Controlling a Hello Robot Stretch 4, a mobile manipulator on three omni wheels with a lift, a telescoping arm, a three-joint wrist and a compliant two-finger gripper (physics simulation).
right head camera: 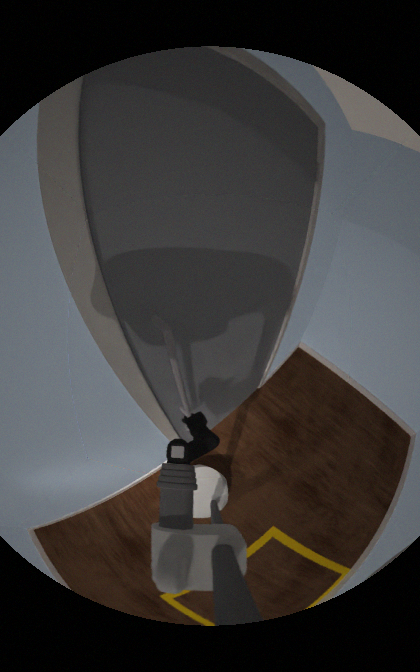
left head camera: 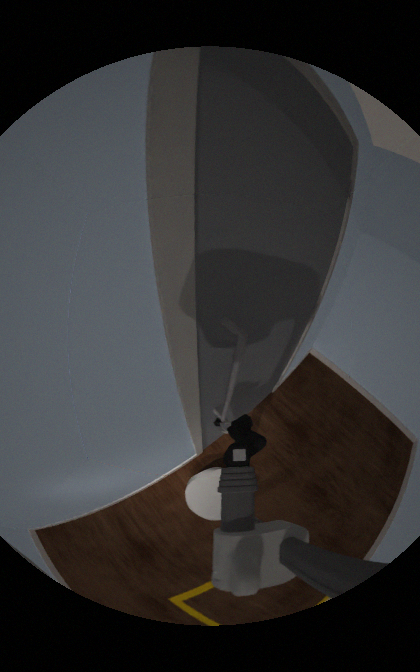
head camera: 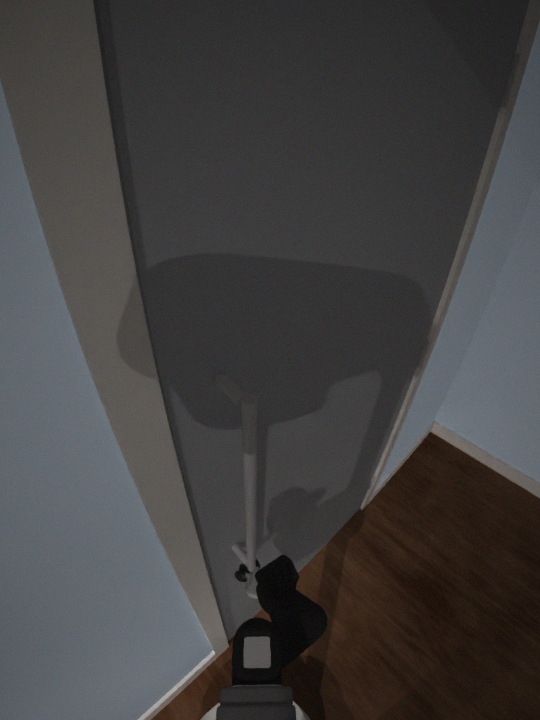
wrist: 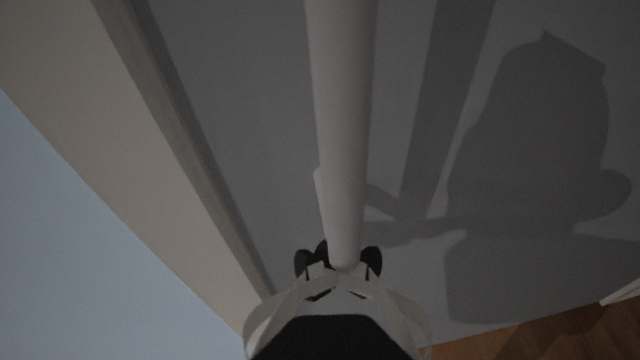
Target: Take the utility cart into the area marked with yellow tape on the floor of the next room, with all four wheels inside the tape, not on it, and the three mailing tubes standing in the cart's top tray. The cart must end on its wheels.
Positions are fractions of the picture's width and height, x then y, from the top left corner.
In view: my gripper (wrist: 0.53, 0.72) and a grey door (head camera: 0.55, 0.26).
The grey door also shows in the left head camera view (left head camera: 0.65, 0.24) and in the wrist view (wrist: 0.76, 0.43).
